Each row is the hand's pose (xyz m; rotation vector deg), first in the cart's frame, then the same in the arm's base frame.
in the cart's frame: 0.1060 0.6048 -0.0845 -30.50 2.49 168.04
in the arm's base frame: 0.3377 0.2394 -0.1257 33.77 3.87 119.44
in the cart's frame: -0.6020 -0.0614 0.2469 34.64 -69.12 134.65
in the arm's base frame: -0.2365 0.0674 0.7083 45.28 -56.97 64.09
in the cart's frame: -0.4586 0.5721 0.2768 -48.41 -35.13 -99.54
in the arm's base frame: 0.2979 0.3904 0.5269 -96.51 29.95 -107.89
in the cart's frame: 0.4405 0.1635 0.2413 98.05 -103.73 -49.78
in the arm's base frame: 0.3296 -0.4002 -0.0652 23.86 -104.32 -101.85
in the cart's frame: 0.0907 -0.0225 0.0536 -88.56 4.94 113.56
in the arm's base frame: -0.0477 -0.2314 0.0808 -21.01 41.61 96.50
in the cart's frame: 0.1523 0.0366 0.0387 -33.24 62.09 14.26
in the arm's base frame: 0.0109 -0.2219 0.0176 12.65 112.40 -10.65
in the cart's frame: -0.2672 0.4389 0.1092 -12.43 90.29 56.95
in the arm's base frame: 0.1808 0.2635 0.2975 58.94 113.57 30.74
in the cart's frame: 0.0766 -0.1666 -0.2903 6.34 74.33 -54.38
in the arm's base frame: -0.3520 -0.1638 -0.1244 27.77 123.77 -96.69
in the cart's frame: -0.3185 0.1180 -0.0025 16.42 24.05 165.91
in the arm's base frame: -0.1360 0.1307 0.3075 75.05 4.52 107.72
